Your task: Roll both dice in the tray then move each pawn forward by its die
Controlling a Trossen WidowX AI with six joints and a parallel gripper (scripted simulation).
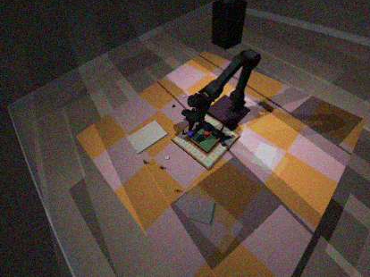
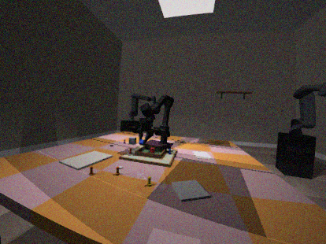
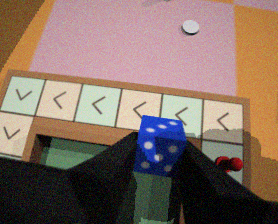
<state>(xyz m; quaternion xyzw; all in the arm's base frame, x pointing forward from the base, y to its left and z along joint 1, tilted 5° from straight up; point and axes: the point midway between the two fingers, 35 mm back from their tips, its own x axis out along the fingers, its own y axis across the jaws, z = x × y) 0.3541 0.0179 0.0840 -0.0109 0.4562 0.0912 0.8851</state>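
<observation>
Now: the red pawn 7 cm to the right of my gripper tip, 6 cm below it and 1 cm ahead of it. From my gripper tip the other things lie so: white card: 21 cm to the right, 19 cm ahead, 8 cm below; blue pawn: 13 cm to the left, 12 cm behind, 6 cm below; green tray: 8 cm below, 8 cm behind, 3 cm to the left.
</observation>
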